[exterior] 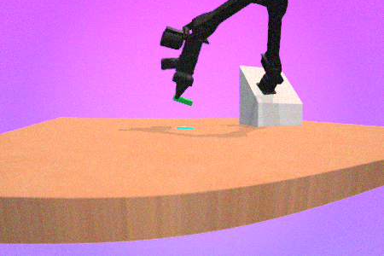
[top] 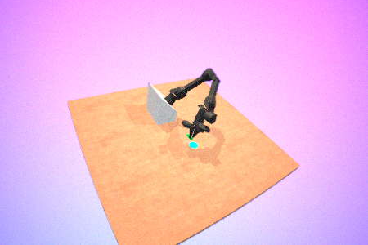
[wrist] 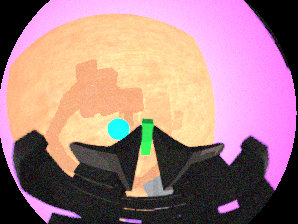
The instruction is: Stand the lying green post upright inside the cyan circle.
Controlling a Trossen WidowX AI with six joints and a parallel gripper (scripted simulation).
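Right now the cyan circle is 1 cm behind my gripper tip, 5 cm to the left of it and 10 cm below it. From my gripper tip the other things lie so: green post: 2 cm behind, 1 cm to the left, 1 cm below.
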